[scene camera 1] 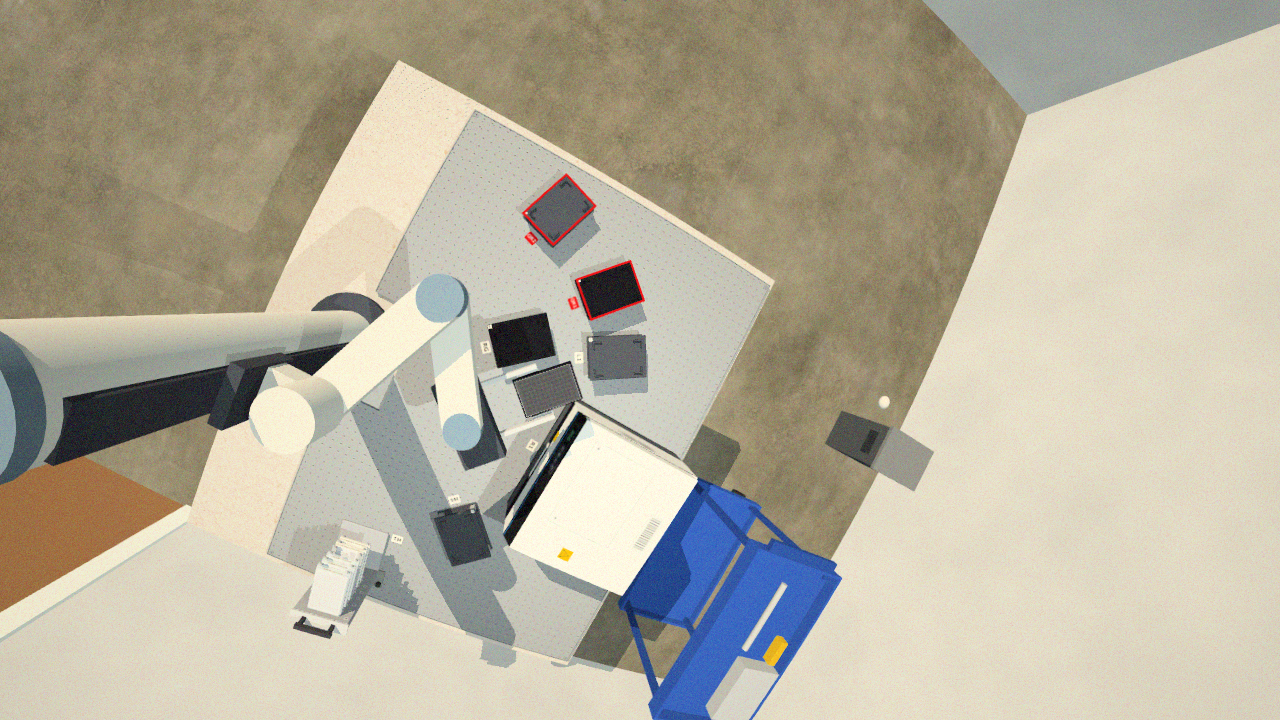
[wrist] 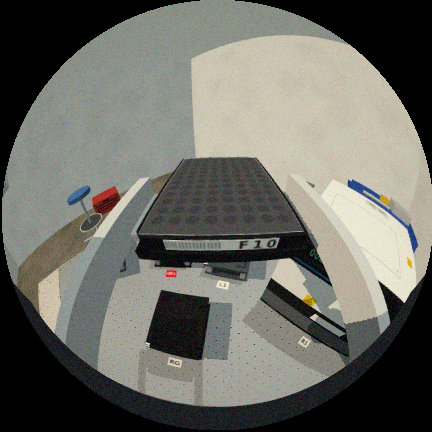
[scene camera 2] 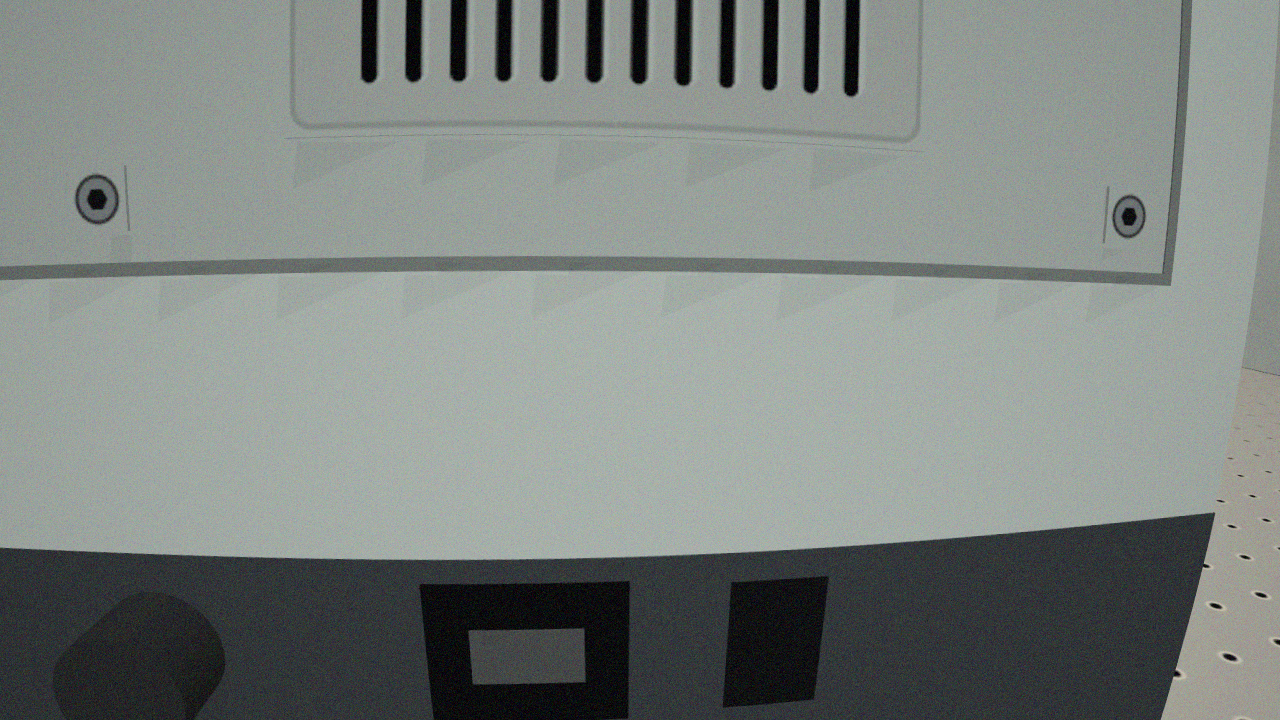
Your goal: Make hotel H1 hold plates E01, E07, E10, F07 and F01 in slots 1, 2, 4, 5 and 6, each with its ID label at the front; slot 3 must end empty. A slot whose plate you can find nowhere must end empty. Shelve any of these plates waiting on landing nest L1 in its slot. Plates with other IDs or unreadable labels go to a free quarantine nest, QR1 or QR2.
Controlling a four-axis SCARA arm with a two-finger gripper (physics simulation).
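Frame: origin at the arm's base, x right, y ahead, z up, level; metres.
Seen in the pictures: gripper, fingertip midpoint: (scene camera 1: 545, 390) (wrist: 219, 184); arm's base, origin of the base link: (scene camera 1: 350, 337).
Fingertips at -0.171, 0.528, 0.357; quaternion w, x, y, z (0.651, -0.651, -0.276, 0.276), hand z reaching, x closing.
Observation:
Pixels of each thing's middle, then the offset from my fingertips to it, as dx, dy, dz. "pt": a spot on its surface instead.
- dark many-welled plate, body centre: (wrist: 219, 186) (scene camera 1: 548, 389) -0.004, +0.004, -0.004
- Hotel H1, body centre: (scene camera 1: 328, 590) +0.735, -0.262, -0.117
- Landing nest L1, body centre: (scene camera 1: 616, 356) (wrist: 231, 250) -0.125, +0.168, -0.317
- Nest QR1, body centre: (scene camera 1: 609, 290) -0.282, +0.060, -0.318
- Nest QR2, body centre: (scene camera 1: 559, 211) -0.409, -0.167, -0.317
- RG, body centre: (wrist: 178, 325) (scene camera 1: 522, 339) -0.046, -0.091, -0.315
- white instrument R1, body centre: (scene camera 2: 400, 217) (scene camera 1: 598, 494) (wrist: 356, 263) +0.237, +0.282, -0.221
- dark nest, body centre: (scene camera 1: 463, 535) +0.553, +0.003, -0.317
- pale vented housing, surface spot: (scene camera 2: 608, 402) pt +0.178, +0.475, -0.248
My gripper (scene camera 1: 547, 390) (wrist: 219, 184) is shut on a dark many-welled plate (scene camera 1: 556, 385) (wrist: 220, 216), held level above the bench. Its front label reads F10 and faces the wrist camera. Hotel H1 (scene camera 1: 340, 574) stands at the lower left in scene camera 1; its slots and plate labels are not readable. Landing nest L1 (scene camera 1: 616, 356) shows a bare grey top with corner marks; the held plate partly hides it in the wrist view. Nest QR1 (scene camera 1: 610, 289), outlined in red, has a black plate-like top with no readable ID. Nest QR2 (scene camera 1: 559, 211) shows a bare grey top.
Black-topped stand RG (scene camera 1: 521, 340) (wrist: 179, 324) is close to the held plate. The white instrument R1 (scene camera 1: 604, 501) is right beside it. Another dark nest (scene camera 1: 461, 534) stands between R1 and the hotel. A blue cart (scene camera 1: 760, 608) stands beyond R1. Scene camera 2 shows a pale vented housing (scene camera 2: 608, 402).

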